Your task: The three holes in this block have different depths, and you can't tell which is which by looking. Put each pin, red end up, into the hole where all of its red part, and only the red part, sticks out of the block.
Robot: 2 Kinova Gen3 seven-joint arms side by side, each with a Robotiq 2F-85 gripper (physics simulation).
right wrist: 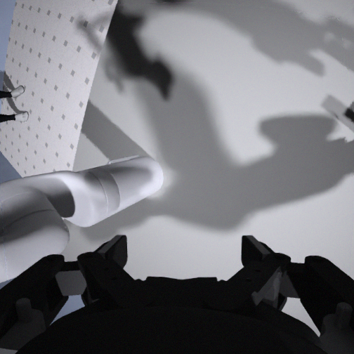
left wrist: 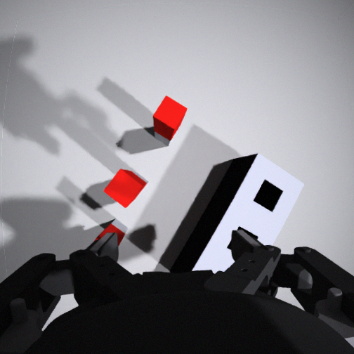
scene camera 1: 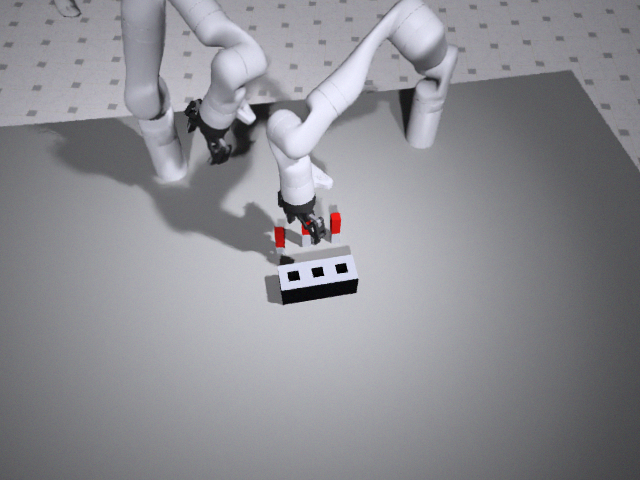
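Pixels of known places: left gripper, fingertip midpoint: (scene camera 1: 303, 232); right gripper, fingertip midpoint: (scene camera 1: 200, 146); left arm's base at its link origin: (scene camera 1: 420, 137); right arm's base at its link origin: (scene camera 1: 172, 169).
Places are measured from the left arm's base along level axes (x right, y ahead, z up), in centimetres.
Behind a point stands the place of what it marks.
Observation:
Three upright pins stand red end up in a row behind the block: the left pin (scene camera 1: 279, 237) {x 39.8, y 45.9, z 7.6 cm} (left wrist: 111, 235), the middle pin (scene camera 1: 306, 240) {x 33.0, y 43.5, z 3.3 cm} (left wrist: 126, 188) and the right pin (scene camera 1: 335, 224) {x 25.5, y 41.7, z 8.7 cm} (left wrist: 170, 117). The white block (scene camera 1: 305, 275) {x 32.4, y 56.8, z 7.5 cm} (left wrist: 241, 214) has three empty square holes. My left gripper (scene camera 1: 309, 227) {x 33.3, y 48.2, z 13.7 cm} (left wrist: 174, 244) is open above the row, turned at an angle; it partly hides the middle pin in the scene view. In its wrist view, its fingertips overlap the left pin and a block hole. My right gripper (scene camera 1: 206, 135) {x 58.8, y 33.4, z 26.3 cm} (right wrist: 183, 248) is open and empty, at the back left.
The left arm (scene camera 1: 336, 100) {x 26.6, y 43.8, z 51.1 cm} reaches over the pins from the back right. The right arm's base (scene camera 1: 162, 149) {x 73.8, y 22.2, z 13.1 cm} stands at the back left. The grey table's far edge runs behind both bases, with tiled floor (scene camera 1: 294, 67) beyond. Arm shadows fall left of the pins.

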